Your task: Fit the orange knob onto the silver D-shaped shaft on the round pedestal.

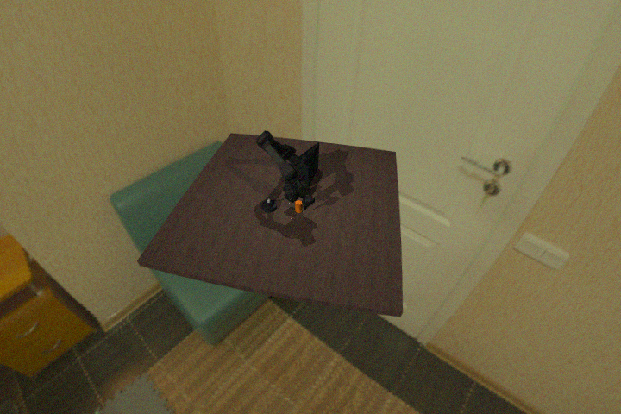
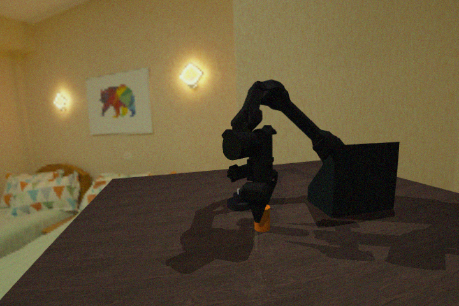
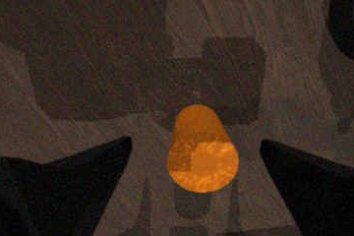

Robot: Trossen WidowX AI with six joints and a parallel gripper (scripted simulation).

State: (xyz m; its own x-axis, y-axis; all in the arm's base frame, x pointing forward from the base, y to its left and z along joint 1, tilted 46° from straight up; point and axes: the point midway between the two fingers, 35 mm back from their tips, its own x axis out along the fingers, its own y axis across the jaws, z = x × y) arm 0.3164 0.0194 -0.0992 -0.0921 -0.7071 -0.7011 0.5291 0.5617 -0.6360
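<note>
The orange knob lies right at my gripper tip. Round my gripper tip: round pedestal (1 cm ahead, 17 cm to the right, 1 cm below).
</note>
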